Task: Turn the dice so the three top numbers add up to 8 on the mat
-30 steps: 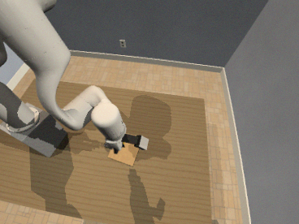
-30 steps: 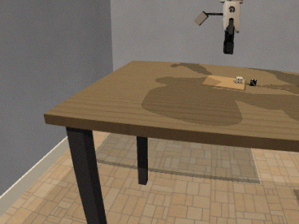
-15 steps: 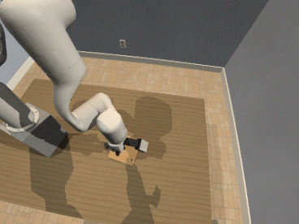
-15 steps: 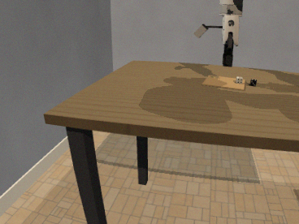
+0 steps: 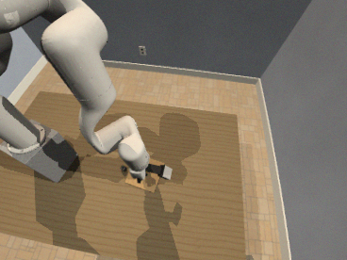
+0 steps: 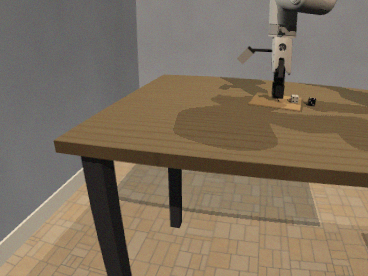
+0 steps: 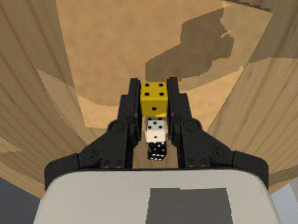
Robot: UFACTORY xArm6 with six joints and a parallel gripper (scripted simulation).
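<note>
Now: the yellow die 10 mm below my hand. From my hand the other things lie so: black die: 100 mm behind, 20 mm below, 10 mm to the right; tan mat: 30 mm below; white die: 50 mm behind, 20 mm below, 10 mm to the right.
</note>
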